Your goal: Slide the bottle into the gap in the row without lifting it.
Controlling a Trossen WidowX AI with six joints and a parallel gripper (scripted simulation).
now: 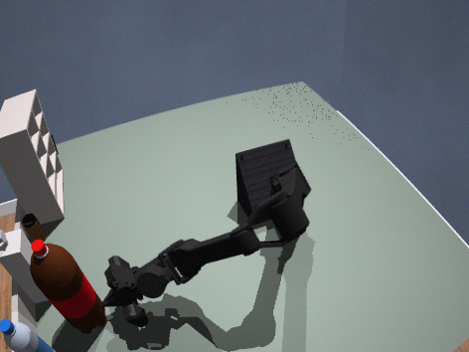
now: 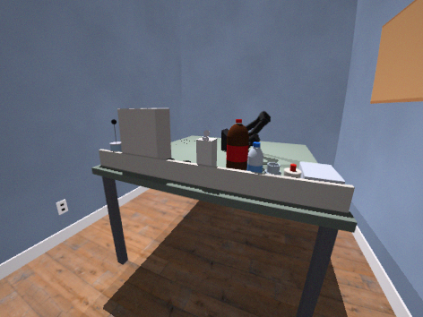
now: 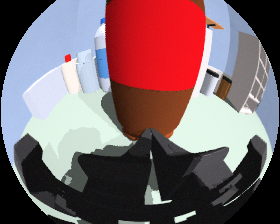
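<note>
My gripper is now 9 cm below the brown cola bottle, 9 cm short of it and 1 cm to the left of it. The rest, counted from my hand: grey jar (23 cm ahead, 16 cm to the left); then low white rail (25 cm ahead, 20 cm to the right, 1 cm below); then blue-capped bottle (22 cm ahead, 9 cm to the left, 5 cm above).
</note>
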